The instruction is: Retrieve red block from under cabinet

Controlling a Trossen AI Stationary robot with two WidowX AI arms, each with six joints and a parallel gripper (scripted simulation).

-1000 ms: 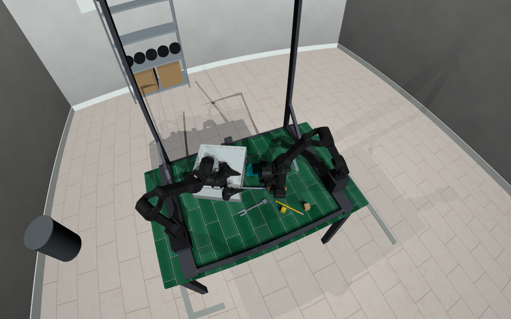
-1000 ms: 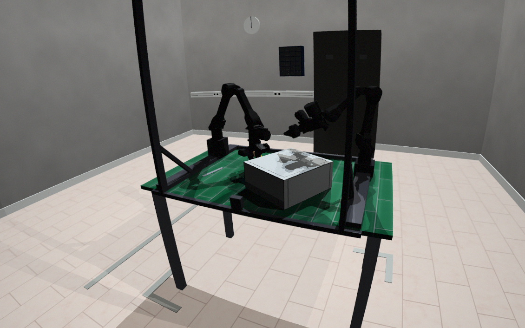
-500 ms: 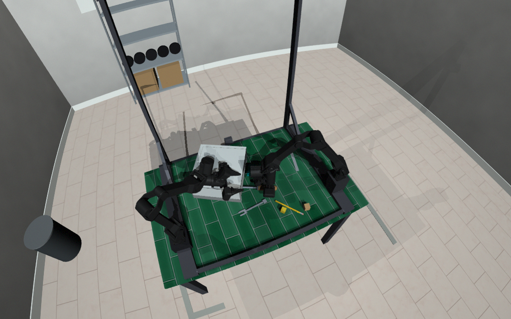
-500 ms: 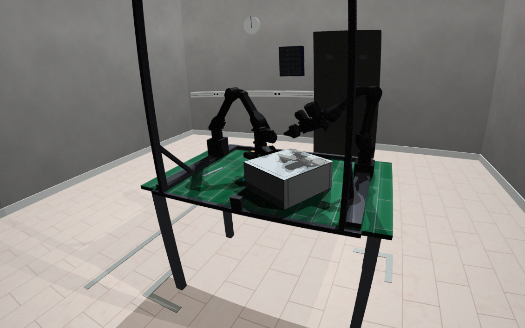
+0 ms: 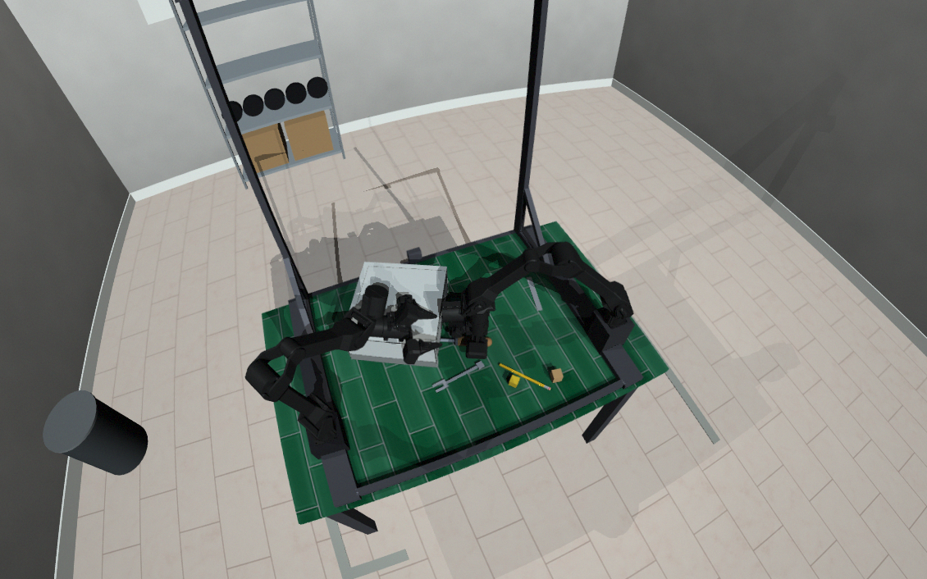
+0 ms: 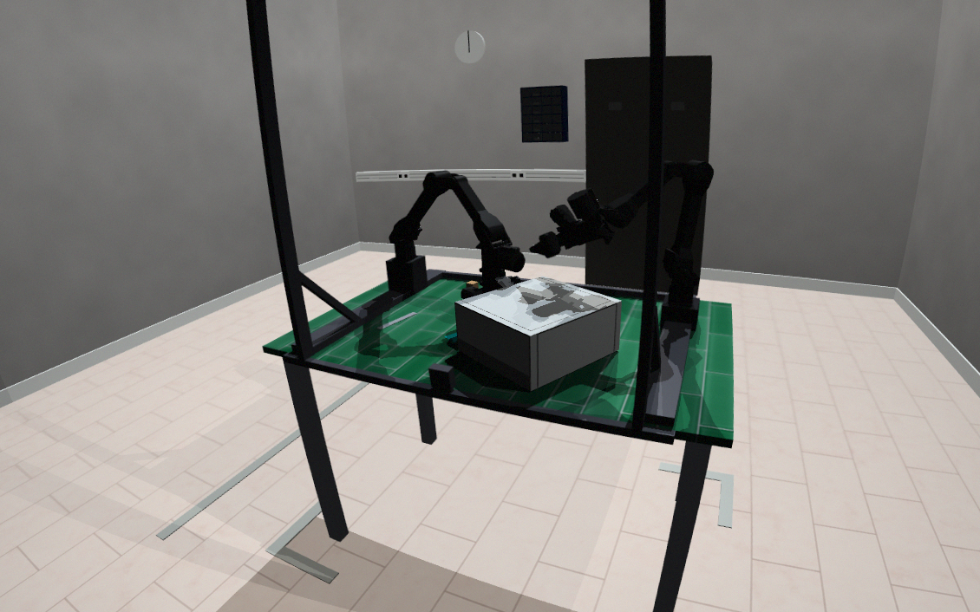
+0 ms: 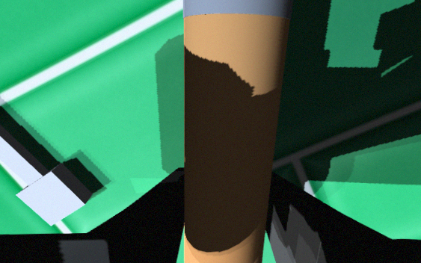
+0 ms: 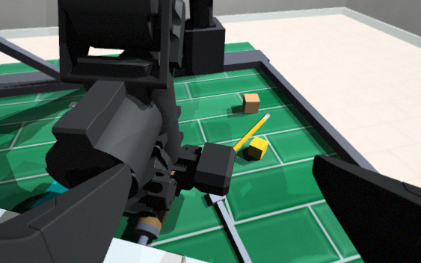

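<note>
Now: left hand 15 cm past the teal square, 1 cm to the right of it and 4 cm above it. Round my left hand: yellow cube 17 cm ahead, 5 cm to the left, 3 cm below; then hook tool 9 cm behind, 11 cm to the right, 3 cm below; then grey wrench 8 cm ahead, 10 cm to the right, 4 cm below.
</note>
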